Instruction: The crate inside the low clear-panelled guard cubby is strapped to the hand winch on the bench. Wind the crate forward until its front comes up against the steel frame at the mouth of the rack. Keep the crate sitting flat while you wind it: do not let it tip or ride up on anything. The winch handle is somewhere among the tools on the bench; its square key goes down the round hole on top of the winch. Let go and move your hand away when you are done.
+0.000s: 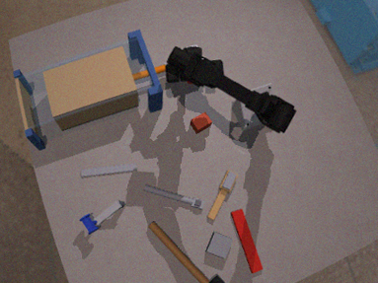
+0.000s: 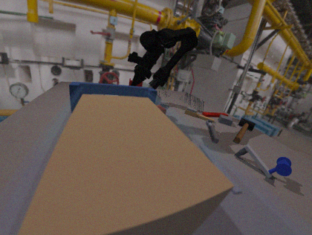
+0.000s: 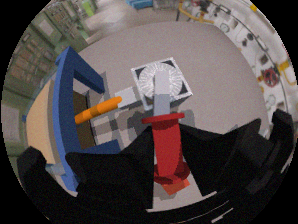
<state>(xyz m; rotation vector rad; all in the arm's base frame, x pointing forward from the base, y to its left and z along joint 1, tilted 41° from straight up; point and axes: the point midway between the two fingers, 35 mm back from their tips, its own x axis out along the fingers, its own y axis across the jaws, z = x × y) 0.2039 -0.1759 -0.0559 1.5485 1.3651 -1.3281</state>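
Now: gripper tip 30 mm above the red-knobbed crank, 20 mm to the left of it and 10 mm past it. Also, from my gripper tip: blue steel frame: 120 mm ahead, 80 mm to the right, 30 mm below; red knob: 20 mm to the left; grey winch: 100 mm below, 80 mm to the right, 50 mm behind.
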